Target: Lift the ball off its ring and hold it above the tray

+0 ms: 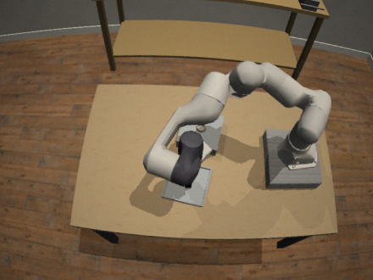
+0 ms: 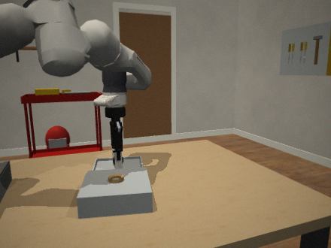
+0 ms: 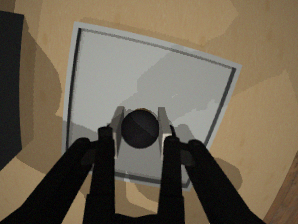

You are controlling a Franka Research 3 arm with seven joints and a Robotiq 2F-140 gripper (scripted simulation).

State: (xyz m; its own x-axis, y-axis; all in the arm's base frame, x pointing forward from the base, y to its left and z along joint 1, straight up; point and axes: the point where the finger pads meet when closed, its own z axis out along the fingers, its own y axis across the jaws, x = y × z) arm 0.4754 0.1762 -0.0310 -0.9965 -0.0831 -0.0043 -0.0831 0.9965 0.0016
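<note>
Now: the shallow grey tray 30 mm below my hand. From my hand the other things lie so: black ball 10 mm below; grey stand 260 mm to the right, 30 mm behind, 10 mm above.
</note>
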